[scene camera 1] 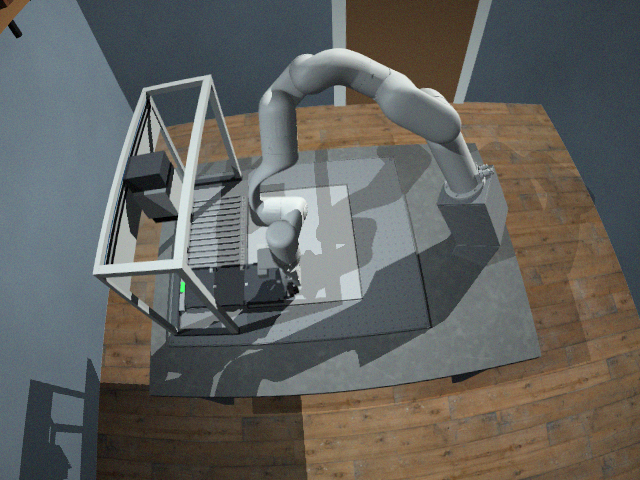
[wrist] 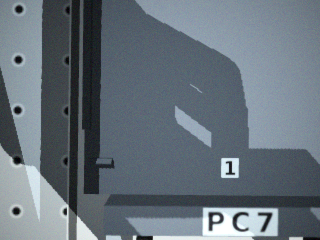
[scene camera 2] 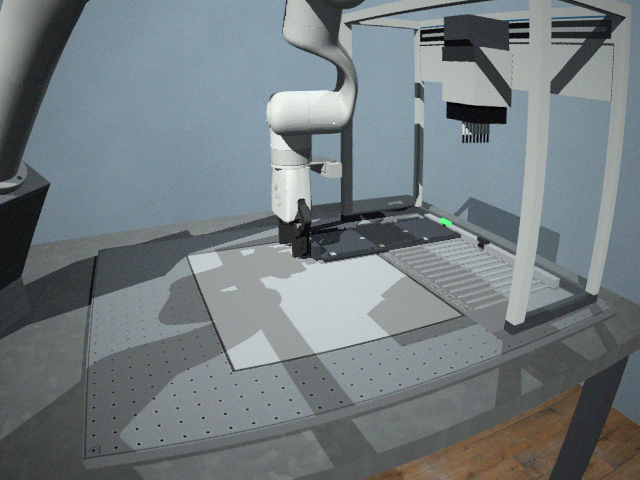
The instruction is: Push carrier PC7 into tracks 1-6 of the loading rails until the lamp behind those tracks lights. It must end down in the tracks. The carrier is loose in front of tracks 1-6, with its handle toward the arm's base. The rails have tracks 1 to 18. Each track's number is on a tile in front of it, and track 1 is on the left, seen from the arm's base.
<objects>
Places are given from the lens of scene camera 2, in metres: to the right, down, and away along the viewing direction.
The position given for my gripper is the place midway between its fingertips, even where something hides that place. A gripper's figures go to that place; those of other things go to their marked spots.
my gripper (scene camera 2: 293, 249): -0.05, 0.02, 0.93
carrier PC7 (scene camera 2: 329, 245): 0.02, 0.01, 0.94
dark head (scene camera 2: 473, 75): 0.27, -0.28, 0.76
</objects>
